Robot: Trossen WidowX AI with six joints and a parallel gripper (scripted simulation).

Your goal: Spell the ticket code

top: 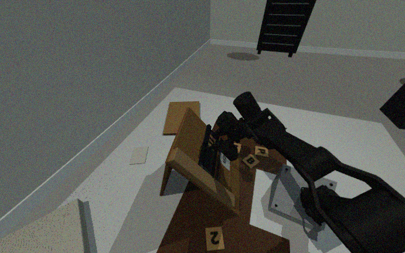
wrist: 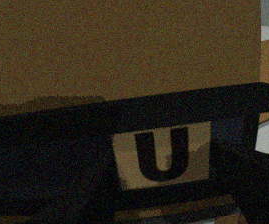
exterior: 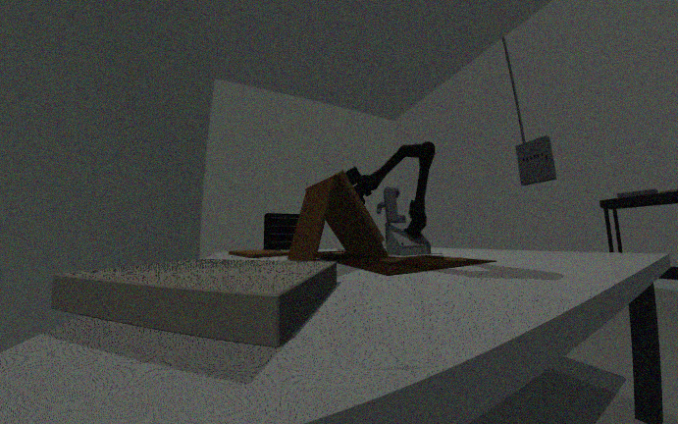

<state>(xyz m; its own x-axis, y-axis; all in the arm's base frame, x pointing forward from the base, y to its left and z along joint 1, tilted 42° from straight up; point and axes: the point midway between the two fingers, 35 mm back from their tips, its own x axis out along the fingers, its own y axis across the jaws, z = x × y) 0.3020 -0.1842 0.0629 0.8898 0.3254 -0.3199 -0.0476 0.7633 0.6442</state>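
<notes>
Right now my gripper tip is 60 mm past the white ticket and 80 mm above it. Round my gripper tip: brown mat: 150 mm behind, 70 mm to the left, 180 mm below; flat tan panel: 220 mm ahead, 320 mm to the right, 170 mm below.
</notes>
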